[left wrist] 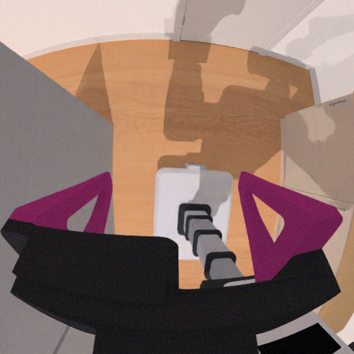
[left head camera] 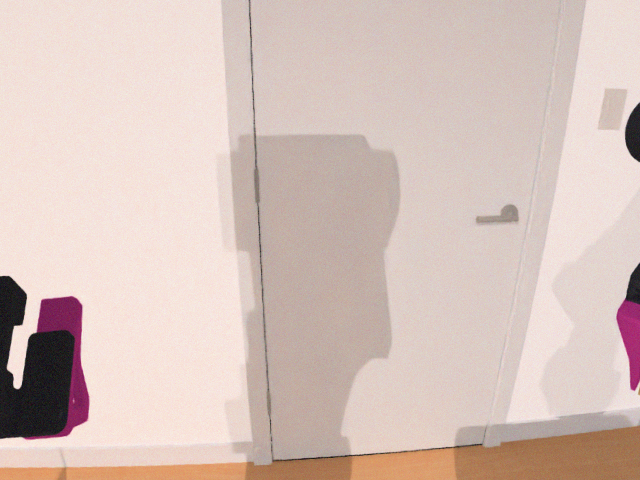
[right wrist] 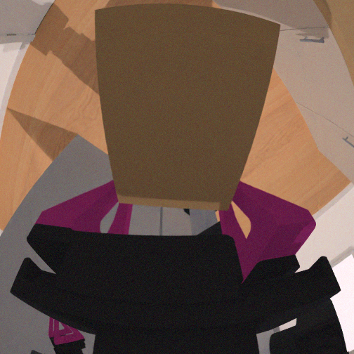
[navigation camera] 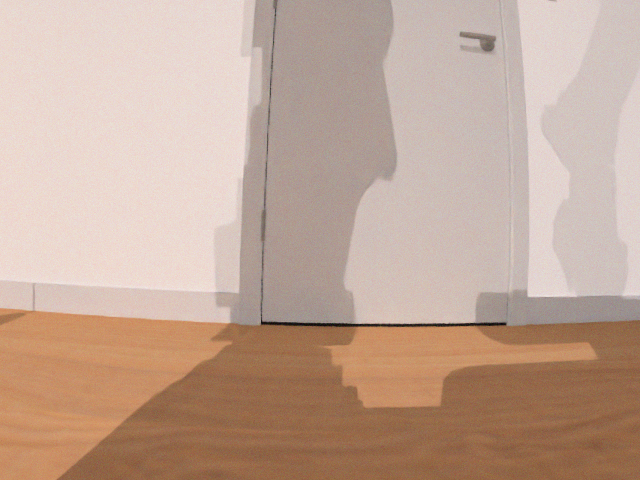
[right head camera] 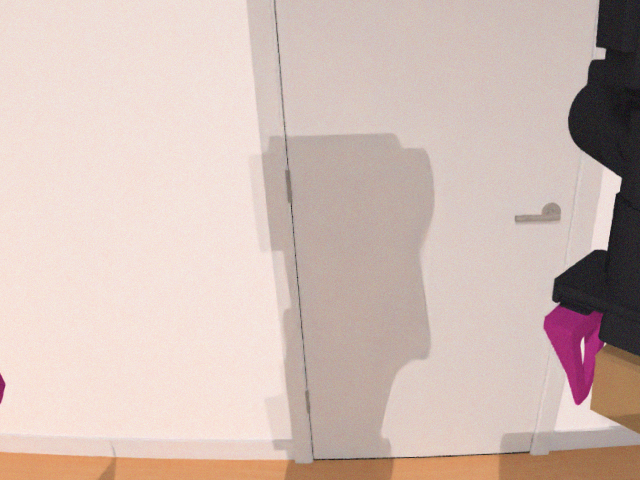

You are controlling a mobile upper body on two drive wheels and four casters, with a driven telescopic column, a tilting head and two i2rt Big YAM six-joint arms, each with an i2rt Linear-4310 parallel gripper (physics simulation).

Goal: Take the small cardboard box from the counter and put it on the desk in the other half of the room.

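Places are measured from the left arm's base along level axes (x back, y right, z up), in millimetres.
Pixels of known places: left gripper, fingertip midpoint: [left head camera: 6, 417]; right gripper, fingertip midpoint: [right head camera: 624, 421].
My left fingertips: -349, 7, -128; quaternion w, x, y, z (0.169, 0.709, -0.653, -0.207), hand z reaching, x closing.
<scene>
Behind a point stands the place of what it marks, as x, y, z.
The small cardboard box [right wrist: 185, 110] [right head camera: 615, 382] @[-403, 451, -155] is brown and sits between the magenta fingers of my right gripper [right wrist: 174, 178], which is shut on it and holds it up in the air. In the right head camera the box shows in part at the right edge, beside one finger of that gripper. My left gripper [left wrist: 175, 178] is open and empty, its fingers wide apart above the robot's own base. In the left head camera part of the left gripper shows at the left edge. The desk and the counter's top do not show in the head views.
A closed door [left head camera: 429, 310] @[-1475, 577, -800] [right head camera: 465, 310] @[-1475, 566, -793] [navigation camera: 429, 232] @[-1475, 572, -1124] with a lever handle stands ahead in a pale wall [left head camera: 129, 206] @[-1462, -268, -440] [navigation camera: 129, 155] @[-1458, -353, -914]. A tall grey panel [left wrist: 55, 150] [right wrist: 55, 195] stands at the left in both wrist views. Pale cabinets [left wrist: 320, 150] [right wrist: 310, 90] with handles stand at the right.
</scene>
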